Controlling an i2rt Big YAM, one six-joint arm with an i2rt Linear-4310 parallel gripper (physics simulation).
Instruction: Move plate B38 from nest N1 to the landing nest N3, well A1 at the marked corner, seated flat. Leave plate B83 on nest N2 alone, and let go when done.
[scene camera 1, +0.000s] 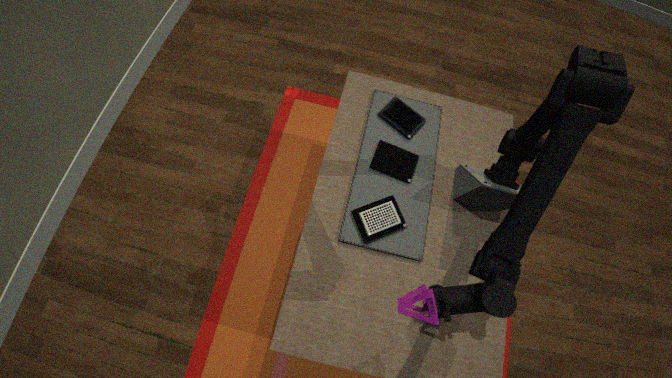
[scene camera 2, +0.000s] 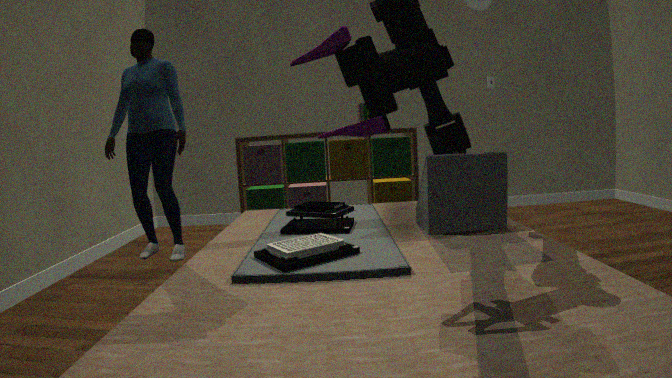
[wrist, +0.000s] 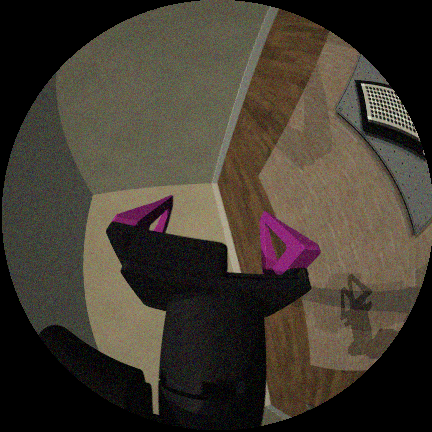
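Note:
A white well plate (scene camera 1: 381, 220) (scene camera 2: 306, 245) (wrist: 387, 102) lies on a black nest (scene camera 1: 367, 238) (scene camera 2: 285, 263) at the near end of the grey board (scene camera 1: 385, 189) (scene camera 2: 380, 260) (wrist: 400, 175). A middle black nest (scene camera 1: 395, 161) (scene camera 2: 317, 227) looks to hold no plate. At the far end a dark piece (scene camera 1: 401, 117) (scene camera 2: 320, 207) with a paler rim looks like a dark plate on its nest. Each nest has a small pale dot at one corner. Labels are unreadable, so I cannot tell which plate is B38. My gripper (scene camera 1: 401, 303) (scene camera 2: 306, 100) (wrist: 218, 207) is open and empty, high above the table beyond the board's near end.
The arm's grey base block (scene camera 1: 480, 200) (scene camera 2: 467, 195) stands right of the board on the table (scene camera 1: 340, 320) (scene camera 2: 300, 325) (wrist: 325, 190). A red-edged orange strip (scene camera 1: 260, 225) runs along the left. A person (scene camera 2: 152, 95) and a cubby shelf (scene camera 2: 240, 175) are behind the table.

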